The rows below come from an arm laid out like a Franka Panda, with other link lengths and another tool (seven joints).
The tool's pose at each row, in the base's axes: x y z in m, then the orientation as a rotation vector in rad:
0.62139, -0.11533, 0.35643, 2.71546, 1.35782, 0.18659
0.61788, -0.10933, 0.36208, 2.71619, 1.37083, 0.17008
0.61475, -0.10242, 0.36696, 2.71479, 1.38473, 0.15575
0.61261, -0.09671, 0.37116, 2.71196, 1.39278, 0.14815
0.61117, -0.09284, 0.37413, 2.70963, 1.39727, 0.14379
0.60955, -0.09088, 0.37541, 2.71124, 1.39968, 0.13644
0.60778, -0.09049, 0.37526, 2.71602, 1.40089, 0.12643
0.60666, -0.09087, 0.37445, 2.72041, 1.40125, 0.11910
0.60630, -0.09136, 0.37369, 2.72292, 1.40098, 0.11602
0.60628, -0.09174, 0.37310, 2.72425, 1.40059, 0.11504
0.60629, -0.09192, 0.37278, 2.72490, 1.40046, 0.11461
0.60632, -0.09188, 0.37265, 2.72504, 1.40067, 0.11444
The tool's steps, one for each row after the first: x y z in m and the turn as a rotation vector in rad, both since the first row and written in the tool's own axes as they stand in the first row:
0.00308, -0.00554, -0.00633, 0.01013, -0.00687, -0.00760
0.00707, -0.01144, -0.01186, 0.01851, -0.01287, -0.01633
0.01065, -0.01594, -0.01654, 0.02162, -0.01660, -0.02206
0.01308, -0.01896, -0.01982, 0.02280, -0.01900, -0.02552
0.01377, -0.02122, -0.02140, 0.02698, -0.02231, -0.02654
0.01302, -0.02287, -0.02154, 0.03385, -0.02637, -0.02589
0.01200, -0.02365, -0.02090, 0.03938, -0.02913, -0.02480
0.01134, -0.02375, -0.02019, 0.04205, -0.03015, -0.02388
0.01099, -0.02362, -0.01960, 0.04319, -0.03036, -0.02324
0.01083, -0.02355, -0.01927, 0.04376, -0.03042, -0.02295
0.01087, -0.02357, -0.01914, 0.04401, -0.03042, -0.02303

